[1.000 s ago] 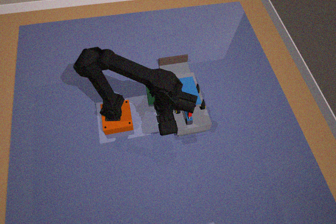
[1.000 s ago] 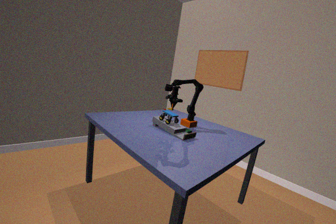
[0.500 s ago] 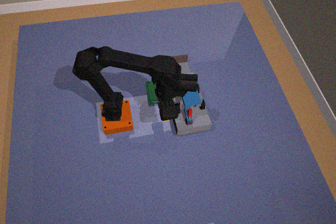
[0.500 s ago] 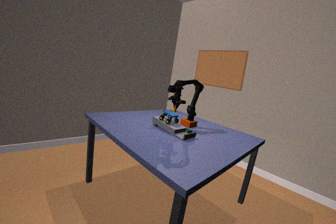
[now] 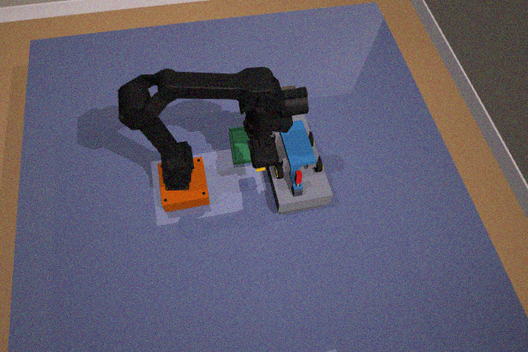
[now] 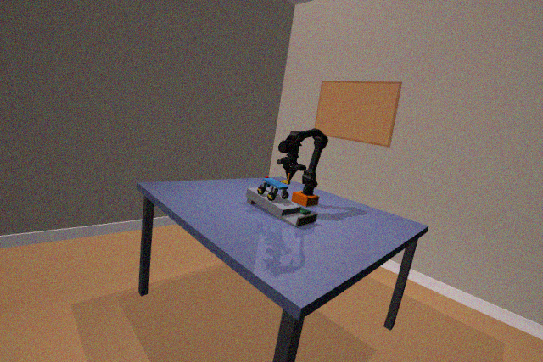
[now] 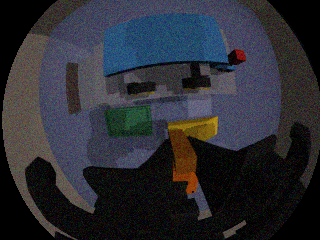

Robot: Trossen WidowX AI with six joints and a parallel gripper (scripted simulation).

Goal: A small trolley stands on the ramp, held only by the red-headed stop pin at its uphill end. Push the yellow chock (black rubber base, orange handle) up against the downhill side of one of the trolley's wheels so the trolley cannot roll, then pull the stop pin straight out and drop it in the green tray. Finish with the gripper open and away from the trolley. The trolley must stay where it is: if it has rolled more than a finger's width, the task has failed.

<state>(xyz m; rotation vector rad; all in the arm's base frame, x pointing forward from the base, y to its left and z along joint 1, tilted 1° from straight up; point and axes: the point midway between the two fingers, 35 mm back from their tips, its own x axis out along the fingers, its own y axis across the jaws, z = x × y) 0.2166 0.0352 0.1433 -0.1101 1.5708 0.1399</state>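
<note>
The red-headed stop pin lies 11 cm ahead of my gripper tip, 9 cm to the right of it and 4 cm below it. Round my gripper tip: brown bar (7 cm ahead, 27 cm to the left, 14 cm below); then green tray (3 cm behind, 9 cm to the left, 18 cm below); then blue trolley (11 cm ahead, 1 cm to the left, 6 cm below).
</note>
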